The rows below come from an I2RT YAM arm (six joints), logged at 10 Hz.
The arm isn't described. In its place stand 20 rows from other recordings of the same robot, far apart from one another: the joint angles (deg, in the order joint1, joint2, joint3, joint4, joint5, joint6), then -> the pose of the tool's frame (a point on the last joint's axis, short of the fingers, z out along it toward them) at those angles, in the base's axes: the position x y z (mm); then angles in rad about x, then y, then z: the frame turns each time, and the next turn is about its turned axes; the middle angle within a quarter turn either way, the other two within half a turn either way.
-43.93 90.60 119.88 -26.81 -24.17 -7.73 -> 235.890 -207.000 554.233 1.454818 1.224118 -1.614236
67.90 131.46 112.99 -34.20 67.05 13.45 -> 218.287 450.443 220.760 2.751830 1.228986 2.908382
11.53 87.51 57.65 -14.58 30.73 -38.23 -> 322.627 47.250 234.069 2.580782 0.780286 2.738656
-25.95 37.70 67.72 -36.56 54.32 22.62 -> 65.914 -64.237 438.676 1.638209 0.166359 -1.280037
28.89 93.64 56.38 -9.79 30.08 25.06 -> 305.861 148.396 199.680 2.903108 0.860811 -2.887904
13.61 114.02 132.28 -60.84 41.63 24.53 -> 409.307 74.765 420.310 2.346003 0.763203 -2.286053
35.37 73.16 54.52 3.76 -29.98 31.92 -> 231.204 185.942 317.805 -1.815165 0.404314 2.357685
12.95 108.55 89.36 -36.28 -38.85 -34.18 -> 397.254 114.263 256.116 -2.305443 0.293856 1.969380
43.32 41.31 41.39 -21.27 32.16 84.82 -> 132.103 98.529 310.477 -2.674607 1.221014 -2.357258
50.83 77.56 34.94 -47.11 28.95 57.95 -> 129.919 132.185 144.408 2.808714 0.387499 -2.950208
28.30 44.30 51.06 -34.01 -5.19 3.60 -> 143.396 80.869 336.189 -2.310805 0.828125 2.272319
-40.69 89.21 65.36 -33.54 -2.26 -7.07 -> 246.398 -210.009 240.990 2.777061 0.448956 -2.482236
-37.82 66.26 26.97 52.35 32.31 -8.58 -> 180.070 -163.865 269.975 1.367629 0.328494 -1.530821
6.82 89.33 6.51 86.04 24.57 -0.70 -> 213.521 10.629 147.879 1.404867 1.256358 -1.401693
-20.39 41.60 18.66 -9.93 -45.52 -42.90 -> 153.850 -30.087 194.840 -2.257605 0.927632 1.834745
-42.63 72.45 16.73 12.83 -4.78 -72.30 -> 155.171 -138.805 122.058 2.573218 0.635540 2.778927
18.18 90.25 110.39 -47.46 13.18 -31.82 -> 313.259 94.330 468.315 -3.022944 1.103993 2.336277
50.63 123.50 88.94 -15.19 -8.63 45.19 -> 295.314 368.328 160.736 -2.478802 0.293403 2.889763
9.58 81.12 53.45 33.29 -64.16 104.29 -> 303.476 83.714 322.469 -1.526347 0.281639 -2.992880
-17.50 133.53 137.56 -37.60 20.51 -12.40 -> 503.094 -171.703 322.619 2.309373 0.693090 -2.542551
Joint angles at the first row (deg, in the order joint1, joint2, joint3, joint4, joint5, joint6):
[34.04 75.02 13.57 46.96 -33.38 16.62]
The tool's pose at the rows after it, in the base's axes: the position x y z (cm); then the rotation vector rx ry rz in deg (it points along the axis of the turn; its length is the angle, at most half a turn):
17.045 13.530 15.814 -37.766 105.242 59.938
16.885 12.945 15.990 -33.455 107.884 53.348
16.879 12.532 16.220 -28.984 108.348 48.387
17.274 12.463 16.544 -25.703 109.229 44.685
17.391 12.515 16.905 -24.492 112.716 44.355
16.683 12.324 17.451 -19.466 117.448 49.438
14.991 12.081 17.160 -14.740 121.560 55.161
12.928 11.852 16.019 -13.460 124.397 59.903
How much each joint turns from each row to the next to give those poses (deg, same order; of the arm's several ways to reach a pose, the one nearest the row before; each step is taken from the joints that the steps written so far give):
[-0.02 -3.72 -0.40 -4.81 5.23 -0.68]
[-0.08 -3.68 -0.11 -5.48 6.54 -0.63]
[-0.01 -2.01 -0.26 -1.52 5.67 0.35]
[-0.09 -0.31 1.11 -1.91 4.08 0.31]
[0.02 -1.24 1.95 -6.15 0.47 1.20]
[0.42 -4.04 0.86 -7.27 -1.37 6.68]
[2.12 -5.25 -1.96 -4.87 -0.68 7.30]
[3.32 -5.09 -3.96 -2.02 -0.43 4.92]

